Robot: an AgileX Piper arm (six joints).
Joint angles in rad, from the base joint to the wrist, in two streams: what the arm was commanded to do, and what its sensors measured. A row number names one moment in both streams.
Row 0, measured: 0.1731, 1.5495, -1.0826, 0.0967, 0.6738, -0.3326
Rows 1 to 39, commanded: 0.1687, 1.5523, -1.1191, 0.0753, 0.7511, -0.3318; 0.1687, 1.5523, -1.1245, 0.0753, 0.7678, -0.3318; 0.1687, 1.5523, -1.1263, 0.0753, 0.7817, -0.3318; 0.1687, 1.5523, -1.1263, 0.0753, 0.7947, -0.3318; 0.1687, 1.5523, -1.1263, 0.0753, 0.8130, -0.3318; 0.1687, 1.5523, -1.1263, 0.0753, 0.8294, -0.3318; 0.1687, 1.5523, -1.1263, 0.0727, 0.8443, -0.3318; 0.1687, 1.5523, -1.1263, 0.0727, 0.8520, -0.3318; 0.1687, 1.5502, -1.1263, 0.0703, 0.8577, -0.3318; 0.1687, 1.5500, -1.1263, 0.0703, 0.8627, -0.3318; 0.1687, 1.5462, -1.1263, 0.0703, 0.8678, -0.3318; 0.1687, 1.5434, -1.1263, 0.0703, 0.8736, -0.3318; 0.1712, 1.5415, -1.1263, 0.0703, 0.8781, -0.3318; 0.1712, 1.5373, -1.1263, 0.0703, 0.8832, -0.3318; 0.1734, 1.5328, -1.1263, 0.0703, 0.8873, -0.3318; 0.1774, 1.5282, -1.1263, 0.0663, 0.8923, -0.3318; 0.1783, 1.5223, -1.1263, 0.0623, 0.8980, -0.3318; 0.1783, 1.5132, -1.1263, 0.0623, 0.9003, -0.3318; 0.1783, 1.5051, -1.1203, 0.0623, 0.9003, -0.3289; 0.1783, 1.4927, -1.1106, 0.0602, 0.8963, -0.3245; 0.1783, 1.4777, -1.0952, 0.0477, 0.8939, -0.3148; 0.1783, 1.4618, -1.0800, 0.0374, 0.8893, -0.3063; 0.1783, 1.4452, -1.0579, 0.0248, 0.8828, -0.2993; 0.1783, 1.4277, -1.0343, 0.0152, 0.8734, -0.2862; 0.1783, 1.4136, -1.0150, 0.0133, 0.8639, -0.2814; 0.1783, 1.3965, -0.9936, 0.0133, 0.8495, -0.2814; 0.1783, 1.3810, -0.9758, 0.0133, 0.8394, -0.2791; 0.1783, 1.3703, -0.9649, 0.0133, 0.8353, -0.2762; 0.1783, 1.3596, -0.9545, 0.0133, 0.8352, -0.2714; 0.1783, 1.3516, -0.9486, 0.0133, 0.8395, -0.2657; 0.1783, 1.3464, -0.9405, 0.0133, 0.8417, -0.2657; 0.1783, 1.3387, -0.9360, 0.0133, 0.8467, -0.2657; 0.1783, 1.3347, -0.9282, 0.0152, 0.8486, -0.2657; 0.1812, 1.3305, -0.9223, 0.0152, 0.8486, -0.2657; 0.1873, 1.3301, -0.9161, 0.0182, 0.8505, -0.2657; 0.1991, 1.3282, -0.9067, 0.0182, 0.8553, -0.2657; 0.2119, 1.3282, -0.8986, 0.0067, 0.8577, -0.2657; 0.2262, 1.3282, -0.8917, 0.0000, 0.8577, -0.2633; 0.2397, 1.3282, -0.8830, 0.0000, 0.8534, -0.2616
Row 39, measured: 0.1988, 1.3402, -0.9108, 0.0112, 0.8578, -0.2724
